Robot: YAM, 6 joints.
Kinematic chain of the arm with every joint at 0, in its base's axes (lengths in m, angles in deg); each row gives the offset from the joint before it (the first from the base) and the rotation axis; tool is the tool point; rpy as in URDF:
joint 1: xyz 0 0 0.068 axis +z
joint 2: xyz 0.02 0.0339 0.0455 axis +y
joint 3: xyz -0.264 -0.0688 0 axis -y
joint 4: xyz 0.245 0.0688 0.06 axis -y
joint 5: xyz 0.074 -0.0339 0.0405 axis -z
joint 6: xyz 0.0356 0 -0.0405 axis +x
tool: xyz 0 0 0 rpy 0 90 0
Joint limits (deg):
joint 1: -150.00..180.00
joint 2: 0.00..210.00
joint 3: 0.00..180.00
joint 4: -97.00..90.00
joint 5: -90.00..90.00
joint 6: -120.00..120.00
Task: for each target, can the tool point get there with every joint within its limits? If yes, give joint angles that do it. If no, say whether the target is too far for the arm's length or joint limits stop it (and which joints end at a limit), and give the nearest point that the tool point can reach.
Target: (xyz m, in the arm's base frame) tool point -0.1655 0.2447 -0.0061
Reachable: yes | joints 124.68 124.58 37.22 27.12 5.00 -26.68
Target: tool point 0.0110 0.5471 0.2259
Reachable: yes | joints 92.36 155.33 158.93 -61.64 70.20 -17.03
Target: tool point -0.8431 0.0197 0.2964
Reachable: no: too far | nearest point -0.6308 0.0147 0.2492 | short by 0.218 m
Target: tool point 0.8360 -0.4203 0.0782
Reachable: no: too far | nearest point 0.5766 -0.2899 0.0894 | short by 0.291 m
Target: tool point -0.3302 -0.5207 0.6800
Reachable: no: too far | nearest point -0.2538 -0.4002 0.5444 | short by 0.197 m
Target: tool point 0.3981 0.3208 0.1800
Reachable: yes | joints 35.31 141.62 124.97 -52.98 -62.70 73.98
